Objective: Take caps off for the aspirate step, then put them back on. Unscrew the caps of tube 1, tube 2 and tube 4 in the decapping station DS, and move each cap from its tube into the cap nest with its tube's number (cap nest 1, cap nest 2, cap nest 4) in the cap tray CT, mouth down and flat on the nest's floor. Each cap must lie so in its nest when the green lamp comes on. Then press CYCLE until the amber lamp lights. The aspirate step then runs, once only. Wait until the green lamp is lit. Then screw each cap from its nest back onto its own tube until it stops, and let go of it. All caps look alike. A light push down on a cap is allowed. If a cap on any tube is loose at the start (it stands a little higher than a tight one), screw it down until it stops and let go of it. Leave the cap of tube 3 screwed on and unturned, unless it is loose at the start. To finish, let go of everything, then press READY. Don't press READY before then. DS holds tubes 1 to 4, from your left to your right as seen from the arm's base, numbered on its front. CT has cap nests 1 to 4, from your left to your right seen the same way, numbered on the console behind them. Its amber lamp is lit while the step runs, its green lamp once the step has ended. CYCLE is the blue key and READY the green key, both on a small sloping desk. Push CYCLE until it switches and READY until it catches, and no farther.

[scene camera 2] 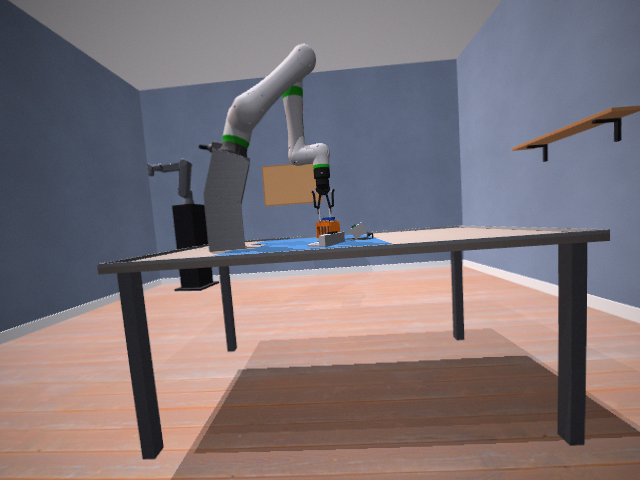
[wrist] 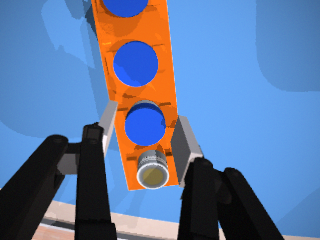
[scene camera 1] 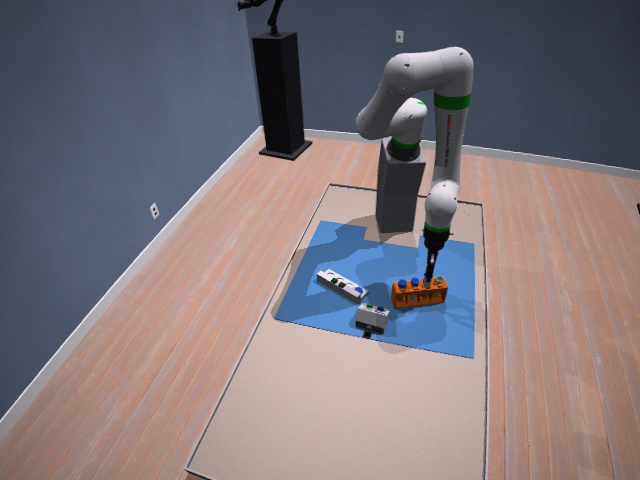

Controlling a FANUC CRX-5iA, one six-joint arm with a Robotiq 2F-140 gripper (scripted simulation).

In view: the gripper (wrist: pixel 145 122), a blue cap (wrist: pixel 145 125), a blue cap (wrist: pixel 135 64), a sloping key desk (scene camera 1: pixel 371 319) and a blue mat (scene camera 1: pixel 449 327).
The blue mat also shows in scene camera 2 (scene camera 2: pixel 289 244) and in the wrist view (wrist: pixel 240 79).
